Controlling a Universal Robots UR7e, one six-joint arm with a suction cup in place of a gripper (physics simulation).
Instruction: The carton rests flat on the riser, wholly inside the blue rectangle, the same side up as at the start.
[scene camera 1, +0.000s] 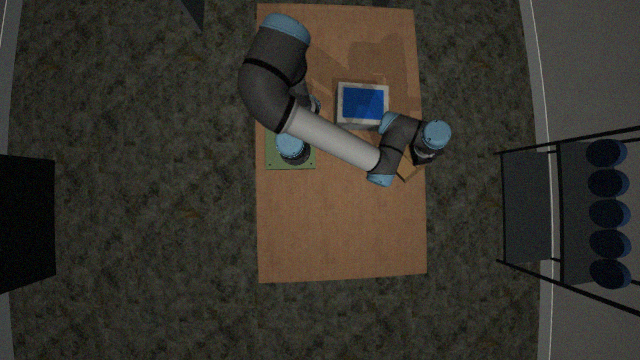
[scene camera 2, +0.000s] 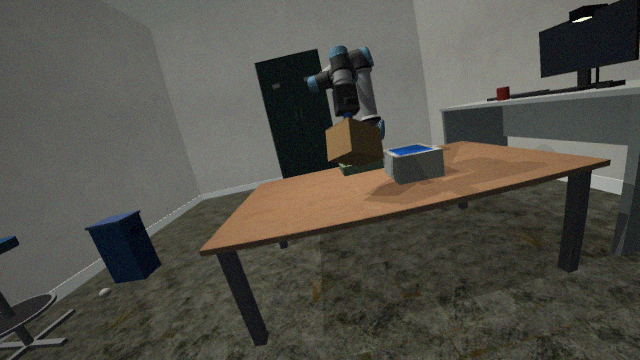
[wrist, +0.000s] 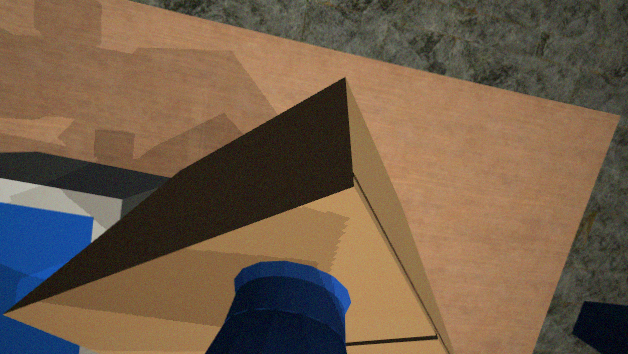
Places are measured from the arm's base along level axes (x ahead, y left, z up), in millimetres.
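Pixels of known places: end effector, tool point: (scene camera 2: 349, 125) (wrist: 294, 266).
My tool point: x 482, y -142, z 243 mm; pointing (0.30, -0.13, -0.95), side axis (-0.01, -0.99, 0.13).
Behind a point stands the place of what it marks.
The brown carton (scene camera 1: 408, 170) @(x 435, y -190, z 243 mm) (scene camera 2: 353, 143) @(x 554, y -161, z 180 mm) (wrist: 280, 230) @(x 506, y -138, z 265 mm) hangs from my suction gripper (scene camera 2: 347, 116) (wrist: 292, 280), in the air above the table. Its top face meets the blue cup, and it looks tilted in the scene camera 2 view. In the scene camera 1 view the arm hides most of it. The grey riser (scene camera 1: 348, 126) @(x 280, y 76, z 13 mm) (scene camera 2: 420, 167) @(x 480, y 134, z 11 mm) (wrist: 107, 200) @(x 459, y 53, z 73 mm) stands on the table beside the carton, with the blue rectangle (scene camera 1: 363, 103) @(x 358, y 162, z 73 mm) (scene camera 2: 411, 150) @(x 393, y 153, z 73 mm) (wrist: 40, 235) @(x 422, y 119, z 73 mm) on its top. In the wrist view the carton hides part of the riser.
The wooden table (scene camera 1: 340, 230) @(x 161, y -439, z -47 mm) (scene camera 2: 300, 210) @(x 450, y -395, z -47 mm) (wrist: 500, 200) @(x 426, y -544, z -47 mm) carries the green base plate (scene camera 1: 272, 162) @(x -121, y -41, z -8 mm) (scene camera 2: 350, 170) @(x 91, y -64, z -20 mm) of the arm. A desk (scene camera 2: 550, 117) with a monitor (scene camera 2: 585, 45) and a red mug (scene camera 2: 503, 93) stands beyond. A blue bin (scene camera 2: 125, 247) stands on the floor.
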